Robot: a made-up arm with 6 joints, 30 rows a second.
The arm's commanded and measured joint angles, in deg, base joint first. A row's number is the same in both.
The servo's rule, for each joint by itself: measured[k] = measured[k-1] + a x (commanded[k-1-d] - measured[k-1]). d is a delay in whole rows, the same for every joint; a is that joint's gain. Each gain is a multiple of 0.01, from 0.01 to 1. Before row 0 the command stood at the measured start. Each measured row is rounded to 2 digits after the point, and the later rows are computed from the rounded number. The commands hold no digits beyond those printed.
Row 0, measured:
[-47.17 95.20 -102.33 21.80 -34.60 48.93]
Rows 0 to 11, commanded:
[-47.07 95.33 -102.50 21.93 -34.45 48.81]
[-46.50 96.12 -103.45 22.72 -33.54 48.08]
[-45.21 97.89 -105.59 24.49 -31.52 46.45]
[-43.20 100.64 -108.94 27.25 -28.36 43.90]
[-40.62 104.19 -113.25 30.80 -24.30 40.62]
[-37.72 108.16 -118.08 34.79 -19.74 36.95]
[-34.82 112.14 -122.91 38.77 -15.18 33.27]
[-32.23 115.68 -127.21 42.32 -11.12 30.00]
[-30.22 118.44 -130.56 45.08 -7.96 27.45]
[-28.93 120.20 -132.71 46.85 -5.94 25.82]
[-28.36 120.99 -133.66 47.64 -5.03 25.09]
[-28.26 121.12 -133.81 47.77 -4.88 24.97]
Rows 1 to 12, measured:
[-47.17 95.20 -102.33 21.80 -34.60 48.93]
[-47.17 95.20 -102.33 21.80 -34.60 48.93]
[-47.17 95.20 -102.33 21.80 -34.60 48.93]
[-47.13 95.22 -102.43 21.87 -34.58 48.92]
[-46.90 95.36 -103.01 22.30 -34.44 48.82]
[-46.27 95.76 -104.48 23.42 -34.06 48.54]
[-45.13 96.54 -107.02 25.37 -33.32 47.98]
[-43.46 97.76 -110.57 28.14 -32.15 47.10]
[-41.34 99.42 -114.85 31.53 -30.54 45.88]
[-38.93 101.46 -119.44 35.22 -28.54 44.37]
[-36.45 103.74 -123.87 38.84 -26.28 42.65]
[-34.14 106.09 -127.68 42.02 -23.90 40.83]
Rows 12 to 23, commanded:
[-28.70 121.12 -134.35 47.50 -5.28 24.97]
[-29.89 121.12 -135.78 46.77 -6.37 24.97]
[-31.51 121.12 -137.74 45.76 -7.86 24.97]
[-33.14 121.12 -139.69 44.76 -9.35 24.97]
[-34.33 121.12 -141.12 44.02 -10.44 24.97]
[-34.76 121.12 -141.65 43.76 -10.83 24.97]
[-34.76 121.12 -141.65 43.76 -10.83 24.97]
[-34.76 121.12 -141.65 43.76 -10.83 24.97]
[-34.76 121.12 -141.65 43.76 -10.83 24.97]
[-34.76 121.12 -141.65 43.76 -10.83 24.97]
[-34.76 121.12 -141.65 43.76 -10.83 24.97]
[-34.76 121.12 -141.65 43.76 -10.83 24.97]
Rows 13 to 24, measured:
[-32.21 108.35 -130.55 44.48 -21.57 39.03]
[-30.79 110.37 -132.32 46.09 -19.42 37.36]
[-29.85 112.09 -133.17 46.95 -17.53 35.87]
[-29.42 113.53 -133.84 47.23 -15.94 34.56]
[-29.59 114.74 -134.95 47.00 -14.70 33.41]
[-30.30 115.76 -136.54 46.37 -13.81 32.40]
[-31.35 116.62 -138.34 45.55 -13.23 31.51]
[-32.45 117.34 -139.92 44.77 -12.87 30.73]
[-33.30 117.94 -140.91 44.25 -12.60 30.04]
[-33.84 118.45 -141.33 44.00 -12.37 29.43]
[-34.18 118.88 -141.51 43.88 -12.17 28.89]
[-34.39 119.24 -141.59 43.82 -12.00 28.42]

